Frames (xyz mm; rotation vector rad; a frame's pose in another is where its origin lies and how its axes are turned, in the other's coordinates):
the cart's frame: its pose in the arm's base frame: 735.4 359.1 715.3 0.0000 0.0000 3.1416
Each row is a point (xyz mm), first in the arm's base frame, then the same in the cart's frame.
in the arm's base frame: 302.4 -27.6 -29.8
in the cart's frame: 433.0 386.7 -745.1
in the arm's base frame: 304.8 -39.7 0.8
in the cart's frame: 430.6 398.8 -714.5
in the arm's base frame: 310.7 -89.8 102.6
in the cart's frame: 424.7 448.9 -612.7
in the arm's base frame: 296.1 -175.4 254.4
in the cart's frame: 439.3 534.5 -460.9
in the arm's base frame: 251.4 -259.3 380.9
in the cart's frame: 484.0 618.4 -334.4
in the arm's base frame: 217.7 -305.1 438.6
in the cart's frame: 517.7 664.2 -276.7
